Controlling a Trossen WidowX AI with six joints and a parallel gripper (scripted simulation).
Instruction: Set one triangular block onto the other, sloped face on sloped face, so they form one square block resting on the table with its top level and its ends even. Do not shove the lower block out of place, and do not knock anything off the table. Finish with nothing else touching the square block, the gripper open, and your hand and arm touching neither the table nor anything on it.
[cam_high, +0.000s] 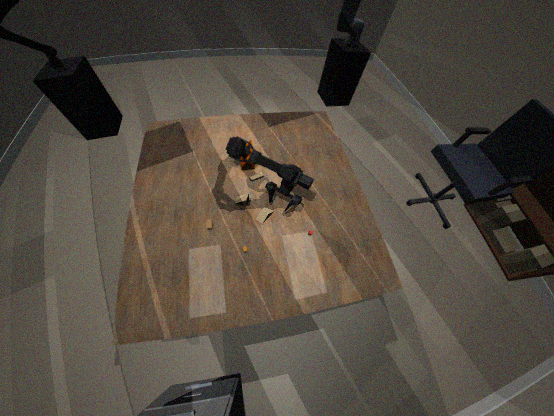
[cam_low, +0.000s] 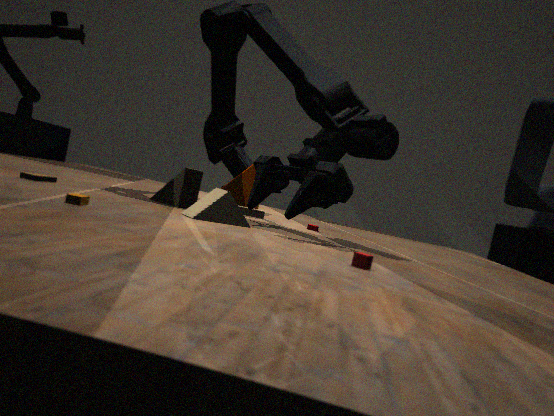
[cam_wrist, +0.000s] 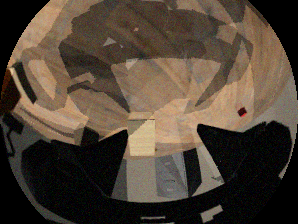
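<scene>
My gripper tip is now 70 mm to the left of the pale triangular block and 20 mm short of it. From my gripper tip the other things lie so: dark flat piece 350 mm to the right, 20 mm below, 10 mm ahead; yellow piece 200 mm to the right, 170 mm ahead, 20 mm below.
</scene>
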